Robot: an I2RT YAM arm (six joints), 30 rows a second.
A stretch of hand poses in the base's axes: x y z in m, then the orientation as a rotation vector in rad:
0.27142 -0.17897 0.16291 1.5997 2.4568 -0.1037
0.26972 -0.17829 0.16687 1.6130 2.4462 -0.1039
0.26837 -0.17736 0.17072 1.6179 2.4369 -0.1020
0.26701 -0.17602 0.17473 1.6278 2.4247 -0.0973
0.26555 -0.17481 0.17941 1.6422 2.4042 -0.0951
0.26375 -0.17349 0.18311 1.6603 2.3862 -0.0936
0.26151 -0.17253 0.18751 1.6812 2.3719 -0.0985
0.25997 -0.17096 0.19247 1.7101 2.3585 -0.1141
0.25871 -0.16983 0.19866 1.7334 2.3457 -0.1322
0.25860 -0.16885 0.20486 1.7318 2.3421 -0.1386
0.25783 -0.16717 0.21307 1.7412 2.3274 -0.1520
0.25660 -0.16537 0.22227 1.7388 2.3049 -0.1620
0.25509 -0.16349 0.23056 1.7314 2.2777 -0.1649
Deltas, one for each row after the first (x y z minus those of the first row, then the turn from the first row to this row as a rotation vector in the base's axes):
-0.00170 0.00068 0.00396 -0.0002 -0.0022 -0.0114
-0.00305 0.00161 0.00781 -0.0016 -0.0077 -0.0173
-0.00441 0.00295 0.01182 -0.0010 -0.0142 -0.0269
-0.00587 0.00416 0.01650 -0.0037 -0.0238 -0.0423
-0.00767 0.00548 0.02020 -0.0043 -0.0297 -0.0591
-0.00991 0.00644 0.02460 -0.0058 -0.0290 -0.0766
-0.01145 0.00801 0.02956 -0.0096 -0.0198 -0.0992
-0.01271 0.00914 0.03575 -0.0164 -0.0113 -0.1185
-0.01282 0.01012 0.04195 -0.0221 -0.0119 -0.1194
-0.01359 0.01180 0.05016 -0.0322 -0.0125 -0.1311
-0.01482 0.01360 0.05936 -0.0483 -0.0250 -0.1390
-0.01633 0.01548 0.06765 -0.0645 -0.0458 -0.1453

